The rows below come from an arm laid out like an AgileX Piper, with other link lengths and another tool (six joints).
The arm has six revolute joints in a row. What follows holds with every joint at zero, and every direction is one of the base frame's. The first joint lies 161.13 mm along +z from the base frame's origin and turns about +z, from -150.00 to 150.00 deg. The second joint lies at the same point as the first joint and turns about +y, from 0.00 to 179.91 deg. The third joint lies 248.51 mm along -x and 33.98 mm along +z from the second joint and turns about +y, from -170.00 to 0.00 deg. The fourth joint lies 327.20 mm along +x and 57.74 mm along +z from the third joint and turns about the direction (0.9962, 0, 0.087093), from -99.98 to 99.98 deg. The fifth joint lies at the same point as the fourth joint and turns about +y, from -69.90 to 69.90 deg. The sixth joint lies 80.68 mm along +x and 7.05 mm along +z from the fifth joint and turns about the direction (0.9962, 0, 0.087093), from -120.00 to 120.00 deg. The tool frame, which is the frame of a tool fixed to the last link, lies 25.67 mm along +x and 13.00 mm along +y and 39.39 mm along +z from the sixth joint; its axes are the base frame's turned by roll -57.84, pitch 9.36 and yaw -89.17 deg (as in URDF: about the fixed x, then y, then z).
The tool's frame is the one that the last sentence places.
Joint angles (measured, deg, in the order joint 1, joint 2, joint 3, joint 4, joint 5, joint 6), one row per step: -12.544, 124.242, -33.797, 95.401, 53.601, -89.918; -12.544, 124.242, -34.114, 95.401, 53.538, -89.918; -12.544, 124.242, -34.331, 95.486, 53.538, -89.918; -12.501, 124.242, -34.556, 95.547, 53.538, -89.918; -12.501, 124.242, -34.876, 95.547, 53.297, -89.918; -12.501, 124.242, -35.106, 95.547, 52.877, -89.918; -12.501, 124.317, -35.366, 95.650, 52.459, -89.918; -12.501, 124.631, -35.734, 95.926, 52.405, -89.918; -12.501, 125.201, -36.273, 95.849, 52.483, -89.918; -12.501, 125.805, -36.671, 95.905, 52.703, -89.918; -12.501, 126.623, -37.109, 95.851, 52.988, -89.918
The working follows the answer.
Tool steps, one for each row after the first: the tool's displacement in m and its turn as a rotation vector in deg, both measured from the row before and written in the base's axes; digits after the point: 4 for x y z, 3 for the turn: 0.0020, -0.0005, 0.0005, -0.129, -0.290, -0.005; 0.0015, -0.0004, 0.0004, -0.040, -0.213, -0.085; 0.0015, -0.0002, 0.0004, -0.043, -0.221, -0.018; 0.0020, -0.0007, 0.0002, -0.297, -0.238, -0.023; 0.0014, -0.0007, -0.0002, -0.447, -0.095, -0.042; 0.0015, -0.0008, -0.0005, -0.425, -0.054, -0.146; 0.0017, -0.0007, -0.0009, -0.034, -0.042, -0.280; 0.0015, -0.0002, -0.0016, 0.072, 0.008, 0.085; 0.0007, 0.0000, -0.0019, 0.258, 0.131, -0.033; 0.0000, 0.0003, -0.0028, 0.346, 0.283, 0.082
Tool pose at each row, in the base's axes (x y z in m, rotation vector in deg; rounded; the steps above come from the unrounded poses): 0.2868, 0.0308, -0.0312, -53.155, 111.518, 12.101; 0.2888, 0.0302, -0.0307, -53.217, 111.288, 11.829; 0.2903, 0.0298, -0.0303, -53.146, 111.139, 11.636; 0.2918, 0.0297, -0.0299, -53.143, 110.956, 11.474; 0.2939, 0.0290, -0.0297, -53.301, 110.824, 11.059; 0.2953, 0.0282, -0.0299, -53.547, 110.871, 10.562; 0.2968, 0.0274, -0.0304, -53.679, 110.993, 10.046; 0.2985, 0.0267, -0.0313, -53.423, 111.085, 9.829; 0.3000, 0.0266, -0.0329, -53.459, 111.037, 9.951; 0.3007, 0.0266, -0.0348, -53.267, 111.107, 10.243; 0.3007, 0.0269, -0.0376, -53.141, 111.243, 10.762

